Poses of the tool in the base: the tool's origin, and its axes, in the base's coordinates. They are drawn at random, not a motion.
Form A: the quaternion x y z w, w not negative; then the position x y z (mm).
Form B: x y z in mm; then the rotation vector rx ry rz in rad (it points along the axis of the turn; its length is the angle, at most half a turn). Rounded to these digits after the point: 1 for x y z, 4 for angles.
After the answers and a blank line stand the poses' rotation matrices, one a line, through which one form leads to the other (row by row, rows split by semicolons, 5 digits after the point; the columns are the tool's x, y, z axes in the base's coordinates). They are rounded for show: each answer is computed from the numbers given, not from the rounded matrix.
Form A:
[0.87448, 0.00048, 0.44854, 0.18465, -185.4, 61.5, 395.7]
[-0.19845, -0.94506, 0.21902, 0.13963, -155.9, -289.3, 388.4]
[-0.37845, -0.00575, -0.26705, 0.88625, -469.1, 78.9, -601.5]
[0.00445, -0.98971, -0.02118, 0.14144, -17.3, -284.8, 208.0]
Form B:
[-185.4, 61.5, 395.7, 2.4648, 0.0014, 1.2643]
[-155.9, -289.3, 388.4, -0.5735, -2.7310, 0.6329]
[-469.1, 78.9, -601.5, -0.7870, -0.0120, -0.5553]
[-17.3, -284.8, 208.0, 0.0128, -2.8571, -0.0611]

0.59762 -0.16481 0.78466; 0.16649 -0.93181 -0.32252; 0.78430 0.32338 -0.52943
-0.88224 0.31393 -0.35085; 0.43626 0.82529 -0.35856; 0.17699 -0.46940 -0.86507
0.85730 0.47769 0.19194; -0.46899 0.57093 0.67387; 0.21232 -0.66772 0.71349
-0.95995 -0.00282 -0.28016; -0.01480 0.99906 0.04067; 0.27978 0.04318 -0.95909

